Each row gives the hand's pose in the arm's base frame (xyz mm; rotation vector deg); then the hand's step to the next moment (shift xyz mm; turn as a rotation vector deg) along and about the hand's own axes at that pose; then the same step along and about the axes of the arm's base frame.
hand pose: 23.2 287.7 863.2 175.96 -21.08 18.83
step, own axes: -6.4 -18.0 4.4 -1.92 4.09 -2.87
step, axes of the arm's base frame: -0.9 18.7 -5.8 -3.38 -3.37 2.42
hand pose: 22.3 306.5 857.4 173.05 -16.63 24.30
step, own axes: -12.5 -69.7 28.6 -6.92 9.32 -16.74
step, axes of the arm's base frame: 9.5 67.5 -34.4 -12.81 -6.19 14.58
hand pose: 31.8 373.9 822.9 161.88 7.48 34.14
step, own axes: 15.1 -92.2 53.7 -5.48 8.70 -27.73
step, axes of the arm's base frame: 32.4 79.0 -65.8 -16.00 -2.92 24.70
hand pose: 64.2 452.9 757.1 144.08 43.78 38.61
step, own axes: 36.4 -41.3 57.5 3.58 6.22 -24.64
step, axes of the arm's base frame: 42.3 38.8 -55.2 -8.64 3.63 23.89
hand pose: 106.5 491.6 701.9 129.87 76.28 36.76
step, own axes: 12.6 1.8 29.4 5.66 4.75 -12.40
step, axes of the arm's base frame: 23.9 6.5 -20.3 -1.57 4.53 13.62
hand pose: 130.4 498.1 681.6 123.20 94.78 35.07
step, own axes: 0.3 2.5 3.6 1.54 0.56 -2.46
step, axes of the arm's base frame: 4.0 -0.4 -1.7 -0.53 1.40 2.55
